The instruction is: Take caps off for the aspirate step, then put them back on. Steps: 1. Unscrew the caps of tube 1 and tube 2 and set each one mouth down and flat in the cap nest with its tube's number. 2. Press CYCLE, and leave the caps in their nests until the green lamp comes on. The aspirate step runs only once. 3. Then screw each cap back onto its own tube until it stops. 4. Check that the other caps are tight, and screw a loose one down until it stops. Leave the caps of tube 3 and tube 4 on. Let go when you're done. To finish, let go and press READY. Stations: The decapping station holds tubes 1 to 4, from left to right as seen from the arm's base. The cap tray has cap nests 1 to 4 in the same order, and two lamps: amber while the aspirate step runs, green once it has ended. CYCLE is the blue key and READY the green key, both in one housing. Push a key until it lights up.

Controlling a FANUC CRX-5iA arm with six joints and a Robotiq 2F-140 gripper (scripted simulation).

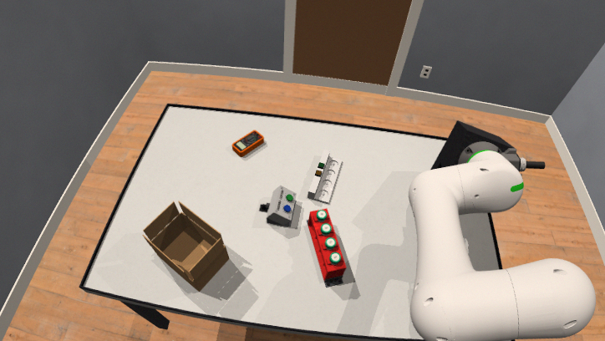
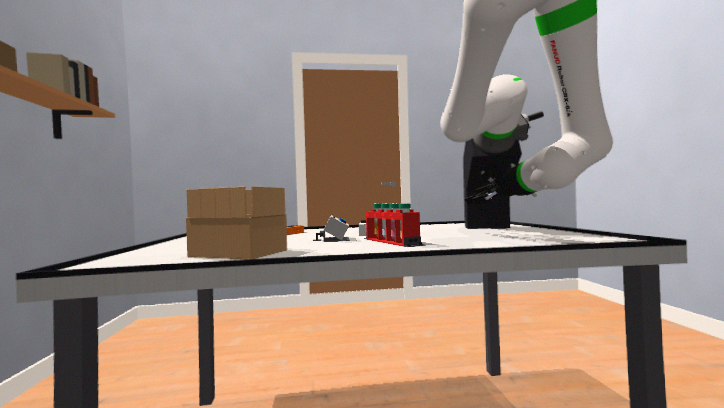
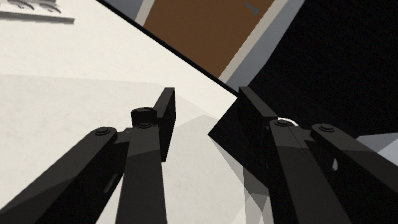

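My gripper is now 290 mm short of the cap 1, 220 mm to the right of it and 30 mm above it. Round my hand: cap 2: 320 mm ahead, 180 mm to the left, 30 mm below; cap 3: 340 mm ahead, 130 mm to the left, 30 mm below; cap 4: 360 mm ahead, 80 mm to the left, 30 mm below.
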